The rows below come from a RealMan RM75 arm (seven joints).
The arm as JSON. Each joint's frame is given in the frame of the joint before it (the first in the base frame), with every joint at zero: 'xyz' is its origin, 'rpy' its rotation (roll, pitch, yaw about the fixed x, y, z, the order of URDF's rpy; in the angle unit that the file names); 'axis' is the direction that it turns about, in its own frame. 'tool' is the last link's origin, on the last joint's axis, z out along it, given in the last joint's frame.
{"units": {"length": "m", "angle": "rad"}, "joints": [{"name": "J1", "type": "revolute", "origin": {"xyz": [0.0, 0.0, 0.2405], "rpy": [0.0, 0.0, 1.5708]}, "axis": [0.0, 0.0, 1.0]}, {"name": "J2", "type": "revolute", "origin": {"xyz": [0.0, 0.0, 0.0], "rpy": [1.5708, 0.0, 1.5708]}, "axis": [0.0, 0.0, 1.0]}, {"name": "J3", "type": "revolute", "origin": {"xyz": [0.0, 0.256, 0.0], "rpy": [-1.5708, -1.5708, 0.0]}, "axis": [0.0, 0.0, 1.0]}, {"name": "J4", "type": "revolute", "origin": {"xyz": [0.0, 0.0, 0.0], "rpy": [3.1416, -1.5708, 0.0]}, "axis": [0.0, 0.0, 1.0]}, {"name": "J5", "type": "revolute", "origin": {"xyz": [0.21, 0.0, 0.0], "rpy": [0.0, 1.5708, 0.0]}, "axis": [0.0, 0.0, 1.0]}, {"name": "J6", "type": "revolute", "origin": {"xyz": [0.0, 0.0, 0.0], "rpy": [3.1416, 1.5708, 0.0]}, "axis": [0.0, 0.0, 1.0]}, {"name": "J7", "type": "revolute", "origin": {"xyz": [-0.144, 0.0, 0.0], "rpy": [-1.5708, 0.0, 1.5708]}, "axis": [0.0, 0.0, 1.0]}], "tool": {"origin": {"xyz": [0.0, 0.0, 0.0], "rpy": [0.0, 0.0, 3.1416]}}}
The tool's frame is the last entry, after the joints.
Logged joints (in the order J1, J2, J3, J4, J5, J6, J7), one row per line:
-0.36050 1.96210 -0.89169 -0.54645 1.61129 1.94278 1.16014
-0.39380 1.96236 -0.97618 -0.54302 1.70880 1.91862 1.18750
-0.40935 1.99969 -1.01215 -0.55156 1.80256 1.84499 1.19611
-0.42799 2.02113 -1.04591 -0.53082 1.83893 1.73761 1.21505
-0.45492 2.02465 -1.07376 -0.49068 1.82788 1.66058 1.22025
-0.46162 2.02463 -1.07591 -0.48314 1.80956 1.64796 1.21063
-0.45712 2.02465 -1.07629 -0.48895 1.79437 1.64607 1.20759
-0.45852 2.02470 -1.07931 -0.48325 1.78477 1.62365 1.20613
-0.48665 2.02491 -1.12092 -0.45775 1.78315 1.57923 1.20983
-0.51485 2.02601 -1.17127 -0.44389 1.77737 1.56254 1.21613
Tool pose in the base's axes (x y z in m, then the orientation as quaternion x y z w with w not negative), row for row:
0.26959 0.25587 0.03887 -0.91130 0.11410 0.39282 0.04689
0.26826 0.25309 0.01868 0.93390 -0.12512 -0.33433 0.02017
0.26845 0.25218 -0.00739 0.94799 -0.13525 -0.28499 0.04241
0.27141 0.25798 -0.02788 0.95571 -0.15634 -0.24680 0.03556
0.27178 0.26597 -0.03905 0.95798 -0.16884 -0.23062 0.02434
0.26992 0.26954 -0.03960 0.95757 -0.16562 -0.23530 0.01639
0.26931 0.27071 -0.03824 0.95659 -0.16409 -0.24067 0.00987
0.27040 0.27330 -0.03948 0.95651 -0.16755 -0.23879 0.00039
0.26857 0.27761 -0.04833 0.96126 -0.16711 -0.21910 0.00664
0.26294 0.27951 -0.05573 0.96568 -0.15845 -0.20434 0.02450
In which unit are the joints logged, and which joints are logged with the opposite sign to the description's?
The joints are logged in radians. Opposite sign: J1, J5, J6.
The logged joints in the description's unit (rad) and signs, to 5 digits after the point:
0.36050 1.96210 -0.89169 -0.54645 -1.61129 -1.94278 1.16014
0.39380 1.96236 -0.97618 -0.54302 -1.70880 -1.91862 1.18750
0.40935 1.99969 -1.01215 -0.55156 -1.80256 -1.84499 1.19611
0.42799 2.02113 -1.04591 -0.53082 -1.83893 -1.73761 1.21505
0.45492 2.02465 -1.07376 -0.49068 -1.82788 -1.66058 1.22025
0.46162 2.02463 -1.07591 -0.48314 -1.80956 -1.64796 1.21063
0.45712 2.02465 -1.07629 -0.48895 -1.79437 -1.64607 1.20759
0.45852 2.02470 -1.07931 -0.48325 -1.78477 -1.62365 1.20613
0.48665 2.02491 -1.12092 -0.45775 -1.78315 -1.57923 1.20983
0.51485 2.02601 -1.17127 -0.44389 -1.77737 -1.56254 1.21613

